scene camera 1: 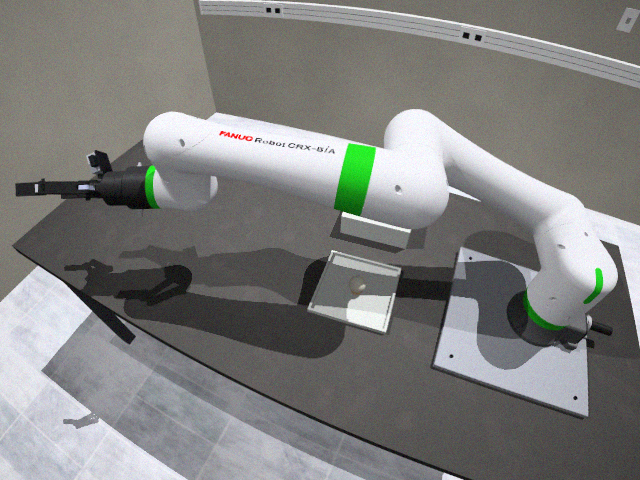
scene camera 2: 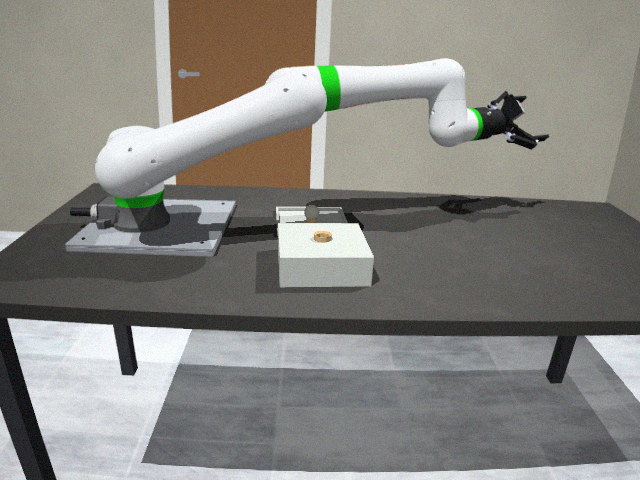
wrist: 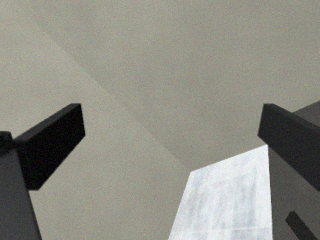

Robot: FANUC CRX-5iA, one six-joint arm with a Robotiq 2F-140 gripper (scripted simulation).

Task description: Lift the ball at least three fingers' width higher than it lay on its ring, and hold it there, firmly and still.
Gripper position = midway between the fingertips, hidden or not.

Labels:
gripper: scene camera 1 41,191; scene camera 2 534,118; wrist 171,120
white tray: scene camera 1; scene camera 2; not seen in the wrist view (out of frame)
white block: scene camera 1 353,225; scene camera 2 311,254; not seen in the wrist view (out of frame)
same spot on white tray: (scene camera 2: 284,214) = (scene camera 1: 379,317)

